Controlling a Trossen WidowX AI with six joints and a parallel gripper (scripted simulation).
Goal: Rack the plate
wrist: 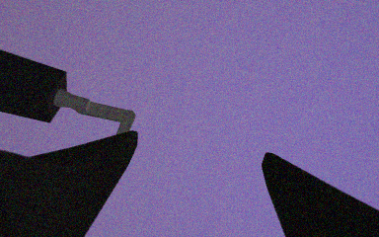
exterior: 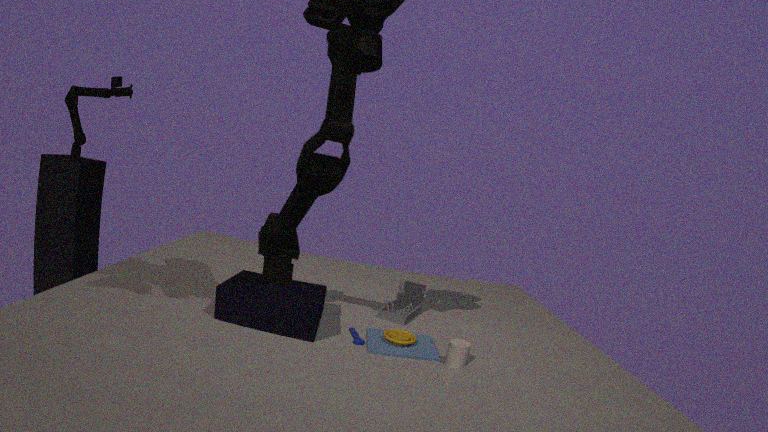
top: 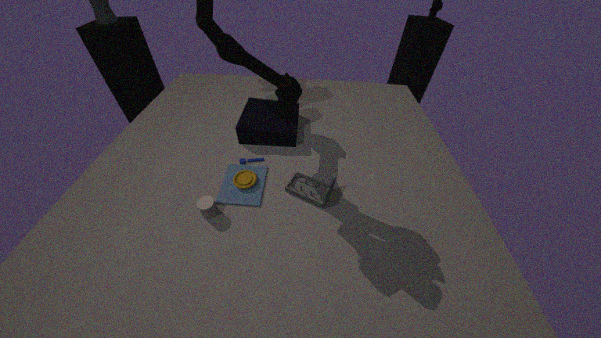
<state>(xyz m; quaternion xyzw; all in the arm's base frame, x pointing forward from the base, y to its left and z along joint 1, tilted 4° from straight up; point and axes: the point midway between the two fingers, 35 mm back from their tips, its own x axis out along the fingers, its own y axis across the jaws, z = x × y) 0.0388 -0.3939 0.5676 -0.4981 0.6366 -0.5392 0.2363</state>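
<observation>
My gripper tip is now 27 cm short of the yellow plate, 26 cm to the right of it and 65 cm above it. Also, from my gripper tip: white cup (37 cm ahead, 17 cm to the left, 64 cm below); grey dish rack (30 cm ahead, 45 cm to the left, 65 cm below); blue spoon (18 cm ahead, 26 cm to the left, 67 cm below).
</observation>
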